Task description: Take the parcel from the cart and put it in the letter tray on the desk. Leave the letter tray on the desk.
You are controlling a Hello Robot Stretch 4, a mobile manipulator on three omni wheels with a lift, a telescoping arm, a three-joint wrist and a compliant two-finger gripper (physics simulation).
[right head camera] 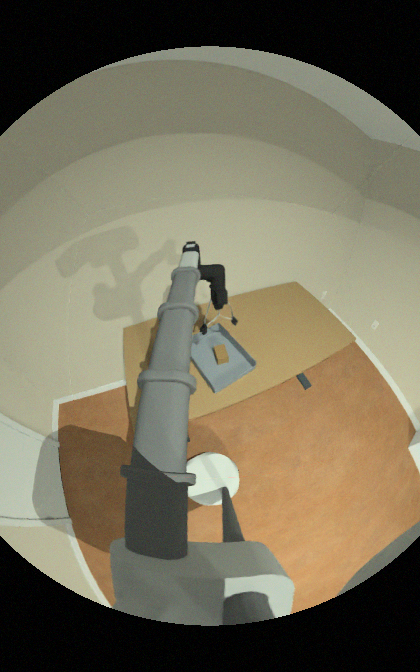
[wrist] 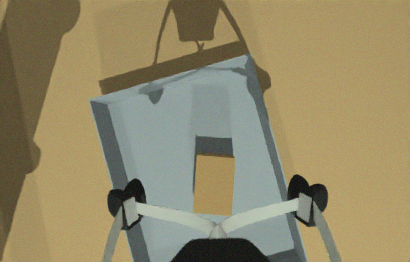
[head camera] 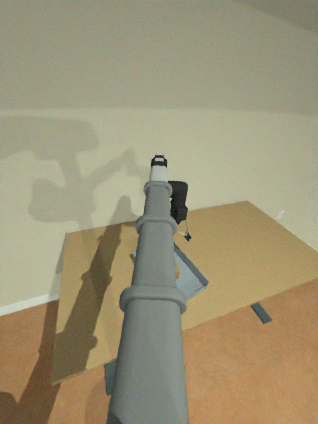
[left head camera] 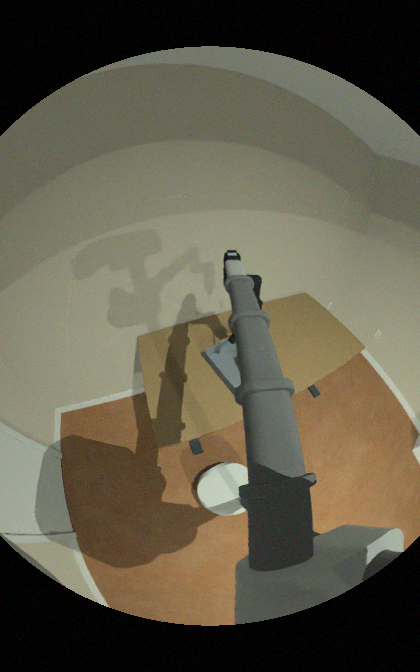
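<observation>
The parcel, a small orange-brown box, rests inside the letter tray, apart from its side walls. The letter tray, grey-blue with low walls, sits on the tan desk. My gripper is open and empty, above the tray, its fingers spread wider than the parcel. In the head camera view the arm hides part of the tray and parcel. The cart does not show clearly.
My telescoping arm reaches over the desk toward the wall behind it. A round white object is on the floor in front of the desk. Dark desk feet show below the front edge.
</observation>
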